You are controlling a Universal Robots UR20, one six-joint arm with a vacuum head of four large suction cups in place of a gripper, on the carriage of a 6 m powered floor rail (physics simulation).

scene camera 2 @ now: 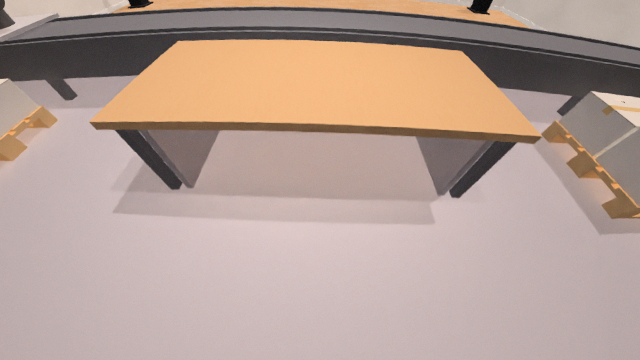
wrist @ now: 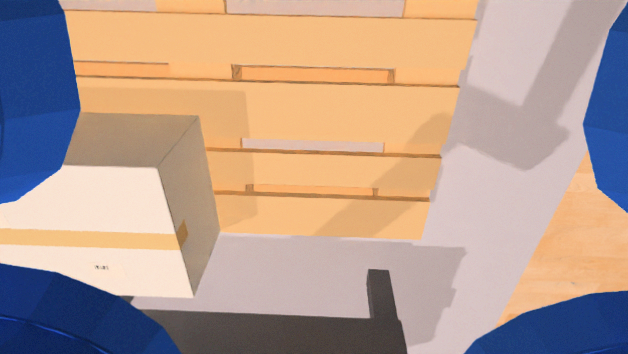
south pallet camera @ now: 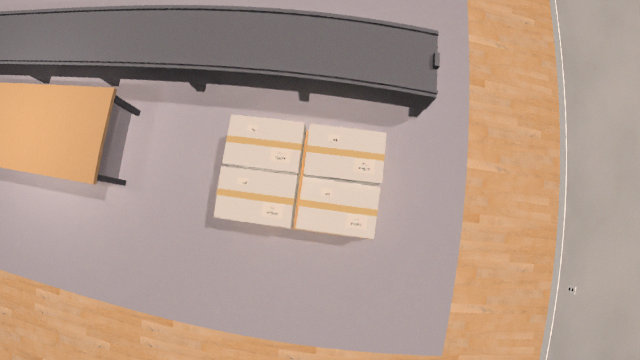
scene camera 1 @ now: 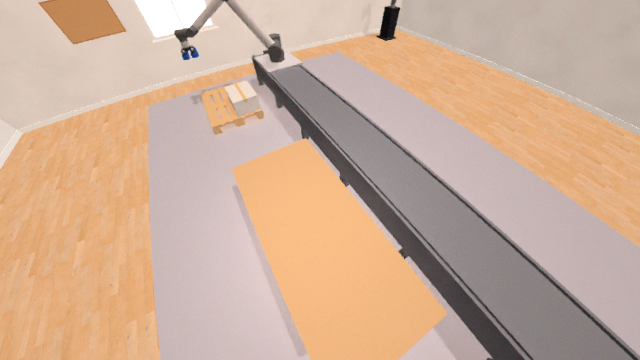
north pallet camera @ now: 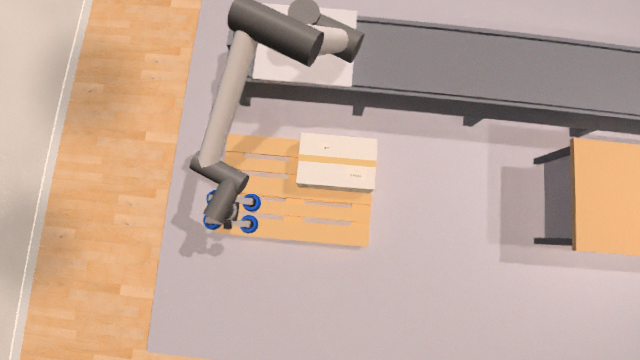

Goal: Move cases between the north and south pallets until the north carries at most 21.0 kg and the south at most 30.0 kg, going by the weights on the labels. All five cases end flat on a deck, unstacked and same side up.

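Frame: origin at the arm's base, x ahead, y left, z up, level; metres.
Where they show: hand, tool point: (wrist: 322, 250) (scene camera 1: 190, 55).
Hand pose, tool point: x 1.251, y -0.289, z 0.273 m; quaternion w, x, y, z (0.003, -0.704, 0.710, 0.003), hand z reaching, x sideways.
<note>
After its pixels a point has its place.
My gripper (scene camera 1: 190, 53) @[y -0.289, x 1.251, z 0.273 m] (north pallet camera: 231, 212) @[y -0.289, x 1.251, z 0.273 m], a head of four blue suction cups, is open and holds nothing; it hangs above the far-left corner area of the north pallet (scene camera 1: 217, 112) @[y 0.238, x 1.261, z -0.428 m] (north pallet camera: 345, 235) @[y 0.423, x 1.328, z -0.427 m] (wrist: 300, 42) @[y -0.232, x 1.163, z -0.426 m]. One white taped case (scene camera 1: 243, 98) @[y 0.541, x 0.812, z -0.187 m] (north pallet camera: 320, 174) @[y 0.189, x 0.910, z -0.179 m] (wrist: 90, 200) @[y 0.171, x 0.906, z -0.178 m] lies flat on that pallet's rail side, toward the table. On the south pallet (scene camera 2: 582, 165) @[y 4.801, x 1.013, z -0.499 m] (south pallet camera: 300, 185) @[y 5.393, x 1.051, z -0.427 m] four cases lie flat, two by two: upper left (south pallet camera: 250, 152) @[y 5.016, x 0.886, z -0.147 m], upper right (south pallet camera: 320, 162) @[y 5.532, x 0.896, z -0.139 m], lower left (south pallet camera: 235, 202) @[y 4.967, x 1.262, z -0.132 m] and lower right (south pallet camera: 315, 215) @[y 5.546, x 1.272, z -0.175 m]. The label weights are too small to read.
A wooden table (scene camera 1: 325, 240) @[y 3.016, x 0.890, z -0.040 m] (scene camera 2: 310, 90) @[y 2.846, x 1.079, z -0.040 m] (north pallet camera: 605, 200) @[y 2.206, x 0.934, z -0.041 m] (south pallet camera: 50, 130) @[y 3.196, x 0.913, z -0.040 m] stands between the pallets. The dark floor rail (scene camera 1: 410, 185) (scene camera 2: 300, 20) (north pallet camera: 475, 65) (south pallet camera: 225, 40) runs alongside them. The arm's white carriage plate (north pallet camera: 280, 70) @[y -0.158, x 0.223, z 0.000 m] is at the rail's north end.
</note>
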